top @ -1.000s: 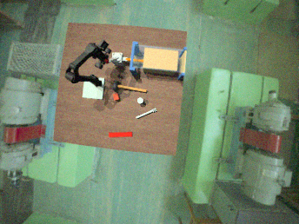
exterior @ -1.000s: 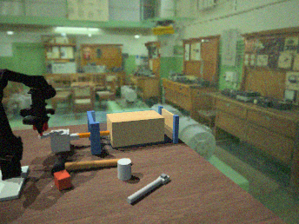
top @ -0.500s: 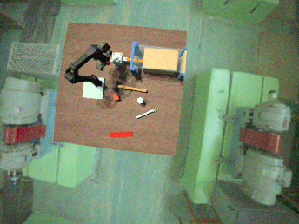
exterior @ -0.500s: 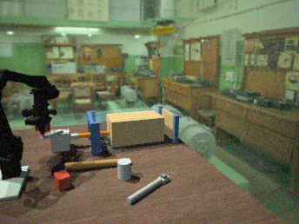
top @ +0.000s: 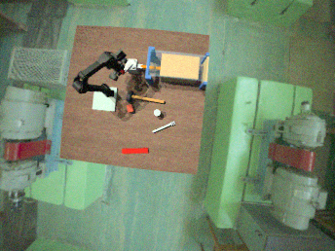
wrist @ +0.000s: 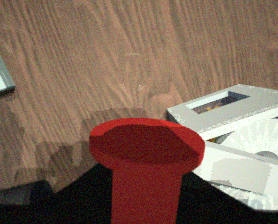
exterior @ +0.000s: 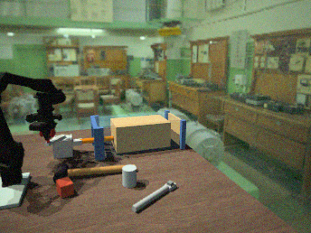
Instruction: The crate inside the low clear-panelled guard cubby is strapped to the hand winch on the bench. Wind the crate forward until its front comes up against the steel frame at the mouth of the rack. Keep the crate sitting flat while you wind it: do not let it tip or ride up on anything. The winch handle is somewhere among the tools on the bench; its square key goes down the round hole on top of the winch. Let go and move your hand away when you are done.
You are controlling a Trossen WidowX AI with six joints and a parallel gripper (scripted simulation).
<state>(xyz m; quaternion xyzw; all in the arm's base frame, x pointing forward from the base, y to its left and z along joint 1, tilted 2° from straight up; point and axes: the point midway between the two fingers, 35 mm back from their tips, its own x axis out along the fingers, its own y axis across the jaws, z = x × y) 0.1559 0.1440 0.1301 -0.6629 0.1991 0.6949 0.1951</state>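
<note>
My gripper tip is now 3 cm short of the winch handle, 3 cm to the right of it and 1 cm above it. Also, from my gripper tip: red knob (2 cm above); winch (5 cm ahead, 7 cm to the left, 8 cm below); blue steel frame (23 cm ahead, 4 cm to the left, 1 cm below).
</note>
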